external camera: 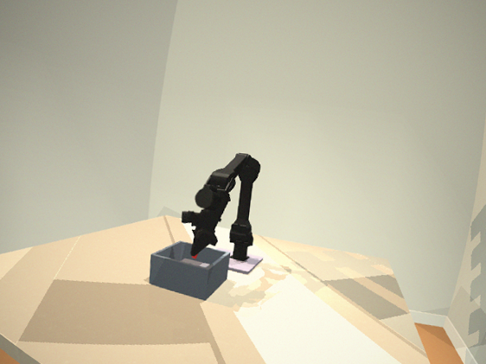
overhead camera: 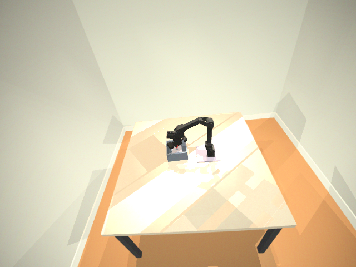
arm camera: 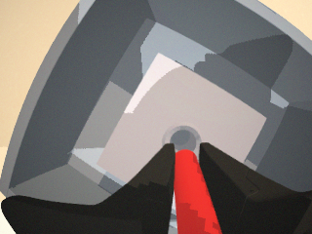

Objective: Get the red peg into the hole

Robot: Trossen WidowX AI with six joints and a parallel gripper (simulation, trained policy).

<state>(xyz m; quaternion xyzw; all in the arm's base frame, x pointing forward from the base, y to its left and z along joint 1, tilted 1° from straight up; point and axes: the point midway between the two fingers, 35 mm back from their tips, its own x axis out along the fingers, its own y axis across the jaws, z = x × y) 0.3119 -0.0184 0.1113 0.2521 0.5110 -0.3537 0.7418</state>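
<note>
Now: gripper tip 3 cm below the red peg, 1 cm to the right of it and 1 cm past it. From my gripper tip the other things lie so: grey box: 7 cm below.
</note>
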